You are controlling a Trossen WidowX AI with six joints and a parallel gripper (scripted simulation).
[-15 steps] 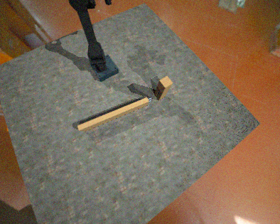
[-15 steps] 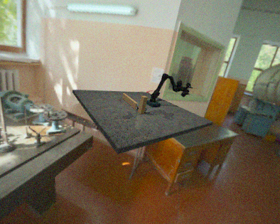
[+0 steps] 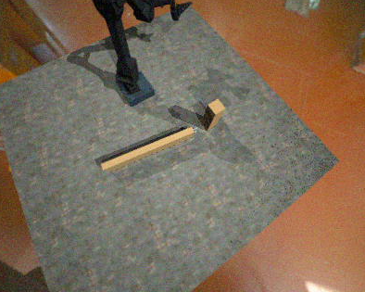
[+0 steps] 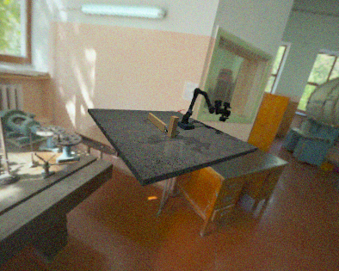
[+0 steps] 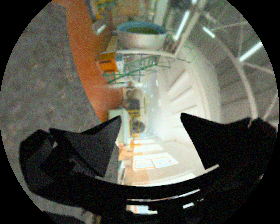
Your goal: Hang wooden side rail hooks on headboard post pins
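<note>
Now: gripper tip 50 cm short of the headboard post, 20 cm above it and 14 cm to the left of it.
</note>
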